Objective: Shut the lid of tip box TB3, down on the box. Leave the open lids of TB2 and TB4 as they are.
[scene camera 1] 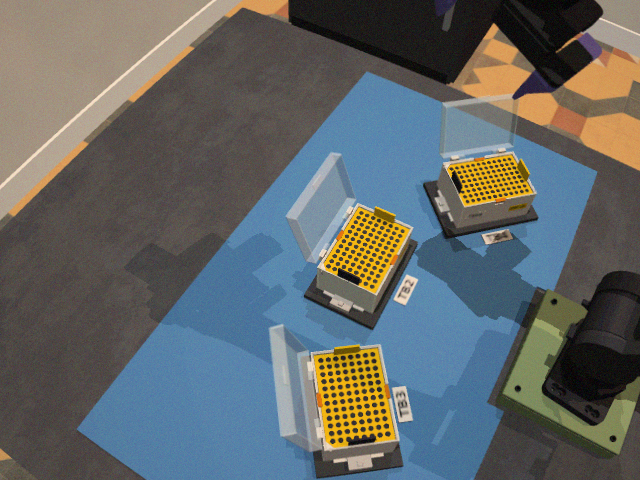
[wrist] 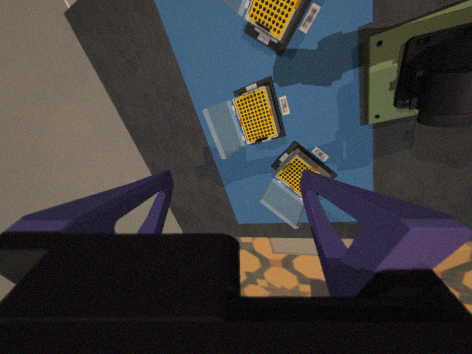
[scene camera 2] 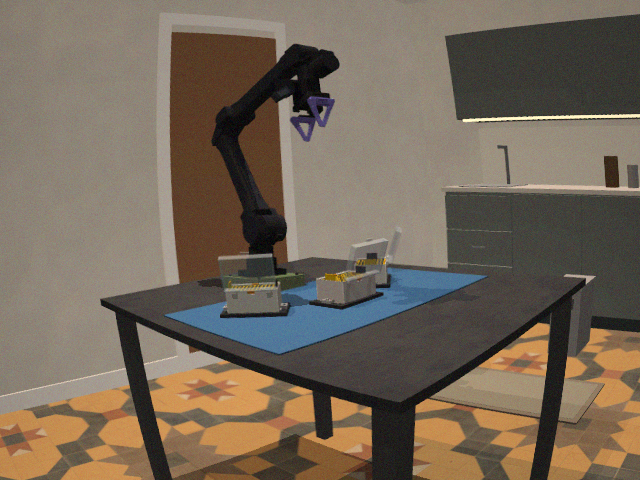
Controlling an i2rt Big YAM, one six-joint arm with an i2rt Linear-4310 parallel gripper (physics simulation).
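Places are measured from the arm's base along level axes (x ahead, y left, z up), in millimetres.
Pixels of known places: gripper, between the fingertips: (scene camera 1: 479,53) (wrist: 236,177) (scene camera 2: 314,134); arm's base, origin of its link: (scene camera 1: 586,372) (wrist: 427,70).
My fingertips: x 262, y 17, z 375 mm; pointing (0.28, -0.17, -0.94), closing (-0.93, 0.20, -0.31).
Observation:
For each thing: its top centre in the pictures, then the offset to it from my fingertips. Level surfaces: height alone.
- Tip box TB3, centre of its top: (scene camera 1: 354,391) (scene camera 2: 370,256) (wrist: 302,182) 35 mm back, 193 mm left, 334 mm down
- TB2, centre of its top: (scene camera 1: 367,241) (scene camera 2: 345,270) (wrist: 254,118) 68 mm ahead, 14 mm left, 334 mm down
- TB4, centre of its top: (scene camera 1: 492,172) (scene camera 2: 252,281) 10 mm back, 200 mm right, 334 mm down
- blue mat, height of its surface: 409 mm down
Tip box TB3 (scene camera 1: 354,397) (scene camera 2: 382,274) (wrist: 294,172) holds a yellow rack. Its clear lid (scene camera 1: 289,387) (scene camera 2: 394,244) (wrist: 284,201) stands open on the side away from the arm base. TB2 (scene camera 1: 367,250) (scene camera 2: 346,288) (wrist: 256,115) has its lid (scene camera 1: 323,206) (wrist: 223,130) open. TB4 (scene camera 1: 488,180) (scene camera 2: 253,300) (wrist: 274,14) has its lid (scene camera 1: 478,126) (scene camera 2: 245,265) open. My gripper (scene camera 2: 315,132) (wrist: 236,177) is open and empty, high above the table and apart from all boxes. In the wrist view its right finger hides part of TB3.
The boxes stand on dark bases on a blue mat (scene camera 1: 170,382) (scene camera 2: 289,335) (wrist: 325,110), with paper labels beside them. The arm's green base plate (scene camera 1: 535,356) (scene camera 2: 294,280) (wrist: 380,95) is on the label side of the boxes. A black block (scene camera 1: 382,36) stands beyond the table's edge.

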